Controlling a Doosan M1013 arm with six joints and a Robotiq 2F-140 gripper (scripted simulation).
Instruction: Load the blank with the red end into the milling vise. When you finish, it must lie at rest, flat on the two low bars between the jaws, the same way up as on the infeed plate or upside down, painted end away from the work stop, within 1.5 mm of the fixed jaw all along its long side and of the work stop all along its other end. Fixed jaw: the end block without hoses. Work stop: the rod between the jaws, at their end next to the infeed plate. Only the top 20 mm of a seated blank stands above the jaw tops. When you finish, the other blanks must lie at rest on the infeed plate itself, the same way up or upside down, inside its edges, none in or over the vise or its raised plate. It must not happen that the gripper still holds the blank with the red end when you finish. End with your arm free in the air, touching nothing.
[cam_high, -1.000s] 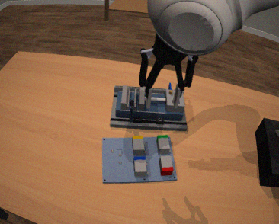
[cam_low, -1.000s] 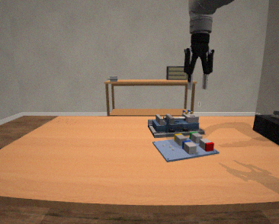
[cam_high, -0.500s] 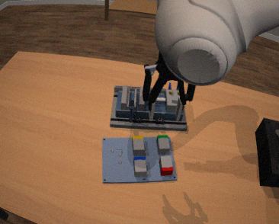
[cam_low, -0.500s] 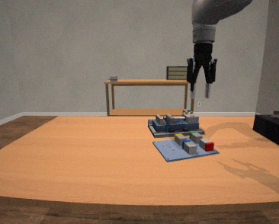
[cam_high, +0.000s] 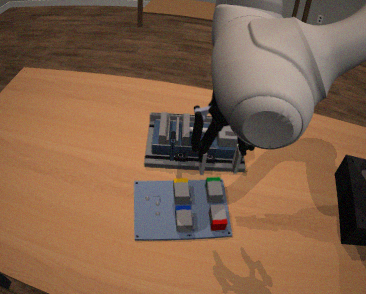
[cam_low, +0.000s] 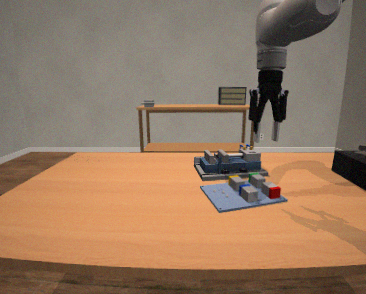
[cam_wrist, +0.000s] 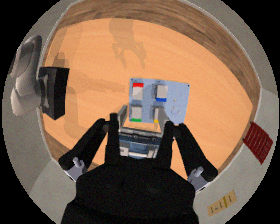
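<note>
Right now the blue-ended blank is 20 cm below my hand, 6 cm ahead of it and 3 cm to the left of it. From my hand the other things lie so: green-ended blank: 20 cm below, 7 cm to the right, 2 cm behind; then yellow-ended blank: 20 cm below, 7 cm ahead, 6 cm to the right; then hose block: 24 cm to the right, 15 cm below, 7 cm behind.
</note>
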